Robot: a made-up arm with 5 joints.
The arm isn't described. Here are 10 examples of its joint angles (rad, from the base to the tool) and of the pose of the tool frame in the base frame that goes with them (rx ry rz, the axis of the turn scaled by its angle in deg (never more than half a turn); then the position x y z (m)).
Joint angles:
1: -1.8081 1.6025 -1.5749 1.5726 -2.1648
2: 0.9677 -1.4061 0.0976 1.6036 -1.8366
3: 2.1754 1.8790 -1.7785 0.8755 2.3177
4: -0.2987 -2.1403 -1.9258 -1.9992 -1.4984
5: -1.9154 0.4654 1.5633 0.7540 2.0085
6: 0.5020 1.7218 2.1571 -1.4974 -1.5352
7: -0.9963 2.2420 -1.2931 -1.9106 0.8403
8: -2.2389 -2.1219 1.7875 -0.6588 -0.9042
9: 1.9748 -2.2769 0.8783 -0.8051 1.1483
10: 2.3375 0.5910 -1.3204 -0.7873 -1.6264
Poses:
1: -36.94 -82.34 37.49 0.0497 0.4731 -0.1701
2: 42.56 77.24 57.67 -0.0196 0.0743 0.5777
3: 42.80 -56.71 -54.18 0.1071 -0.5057 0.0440
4: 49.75 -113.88 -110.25 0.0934 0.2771 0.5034
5: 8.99 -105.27 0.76 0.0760 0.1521 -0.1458
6: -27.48 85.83 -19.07 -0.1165 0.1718 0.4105
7: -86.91 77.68 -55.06 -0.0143 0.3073 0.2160
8: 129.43 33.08 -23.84 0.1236 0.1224 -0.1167
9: -15.57 -73.51 157.31 0.0272 -0.2290 0.1499
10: -107.84 56.61 -80.90 -0.1731 -0.5292 -0.0287
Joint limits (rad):
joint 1: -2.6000..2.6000
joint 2: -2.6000..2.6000
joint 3: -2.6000..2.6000
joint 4: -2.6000..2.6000
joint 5: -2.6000..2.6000
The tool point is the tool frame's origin. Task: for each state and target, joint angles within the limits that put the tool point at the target. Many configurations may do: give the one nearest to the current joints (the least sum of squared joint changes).
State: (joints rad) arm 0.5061 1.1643 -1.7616 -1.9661 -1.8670
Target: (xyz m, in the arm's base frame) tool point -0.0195 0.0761 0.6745
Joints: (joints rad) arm 0.4788 1.0133 -1.9305 -2.2009 -1.6232
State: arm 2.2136 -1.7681 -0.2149 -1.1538 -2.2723
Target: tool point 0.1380 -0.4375 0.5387
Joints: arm 1.7098 -1.5168 -0.6961 -1.1616 -2.3750
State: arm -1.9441 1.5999 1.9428 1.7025 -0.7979
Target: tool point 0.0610 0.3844 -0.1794
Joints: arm -1.3248 1.5191 2.1345 1.7037 -0.6865
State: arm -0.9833 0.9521 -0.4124 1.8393 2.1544
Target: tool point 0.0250 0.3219 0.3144
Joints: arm -0.7022 1.2445 -0.1435 1.3711 2.1767
